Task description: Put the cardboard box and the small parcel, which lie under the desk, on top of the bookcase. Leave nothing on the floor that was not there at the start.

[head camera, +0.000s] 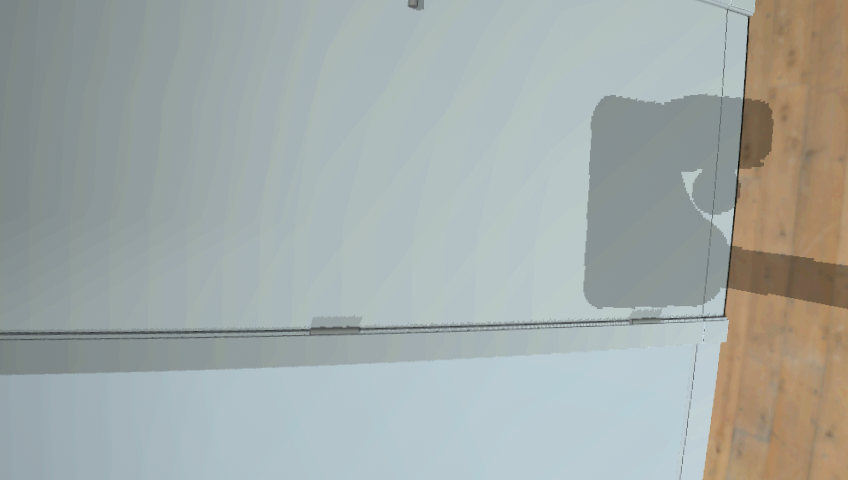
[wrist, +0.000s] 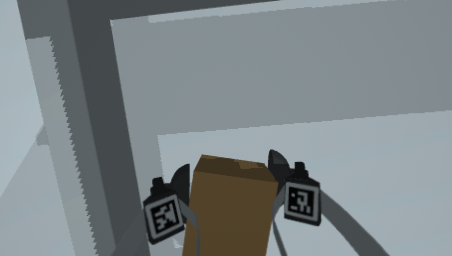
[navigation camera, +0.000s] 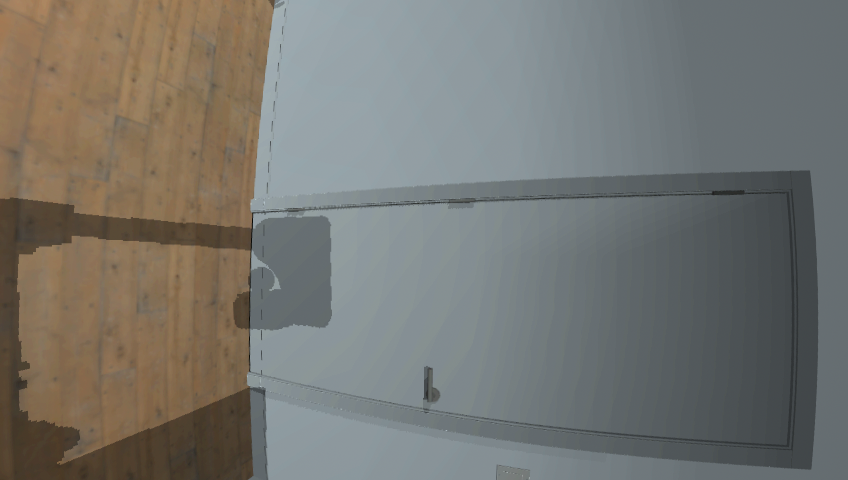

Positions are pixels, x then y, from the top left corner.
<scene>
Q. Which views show my gripper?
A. The wrist view only.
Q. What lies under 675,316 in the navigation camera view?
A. A door.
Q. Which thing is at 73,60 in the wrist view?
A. A grey desk.
</scene>
